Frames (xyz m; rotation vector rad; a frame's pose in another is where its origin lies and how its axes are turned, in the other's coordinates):
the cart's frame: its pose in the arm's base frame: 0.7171 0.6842 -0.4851 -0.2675 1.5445 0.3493
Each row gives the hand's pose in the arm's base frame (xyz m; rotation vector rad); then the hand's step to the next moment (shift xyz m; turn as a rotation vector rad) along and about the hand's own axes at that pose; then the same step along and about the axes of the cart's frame.
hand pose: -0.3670 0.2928 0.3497 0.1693 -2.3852 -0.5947
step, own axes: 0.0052 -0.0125 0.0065 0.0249 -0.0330 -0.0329
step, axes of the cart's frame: 0.0066 -0.0064 -0.0119 -0.0239 -0.0437 -0.0176
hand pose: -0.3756 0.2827 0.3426 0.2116 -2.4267 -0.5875
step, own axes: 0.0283 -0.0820 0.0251 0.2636 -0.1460 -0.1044
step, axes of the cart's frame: 0.0366 -0.0541 -0.0623 -0.1601 -0.1614 -0.2237
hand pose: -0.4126 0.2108 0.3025 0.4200 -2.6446 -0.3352
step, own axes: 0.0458 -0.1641 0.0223 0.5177 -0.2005 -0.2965
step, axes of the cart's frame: 0.0425 -0.1496 -0.0732 -0.4168 -0.2602 -0.3933
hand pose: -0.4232 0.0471 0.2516 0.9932 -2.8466 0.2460
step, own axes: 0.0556 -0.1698 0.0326 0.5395 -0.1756 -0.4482
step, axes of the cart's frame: -0.0057 -0.1813 -0.0091 -0.5640 -0.2114 -0.4000
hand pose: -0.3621 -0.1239 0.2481 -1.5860 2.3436 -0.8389
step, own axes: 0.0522 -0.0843 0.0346 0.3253 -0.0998 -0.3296
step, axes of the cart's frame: -0.0304 -0.0972 0.0255 -0.3841 -0.0926 -0.2614
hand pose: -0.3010 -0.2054 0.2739 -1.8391 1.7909 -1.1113
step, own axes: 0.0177 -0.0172 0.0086 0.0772 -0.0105 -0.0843
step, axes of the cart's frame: -0.0129 -0.0210 0.0087 -0.0855 -0.0174 -0.0746
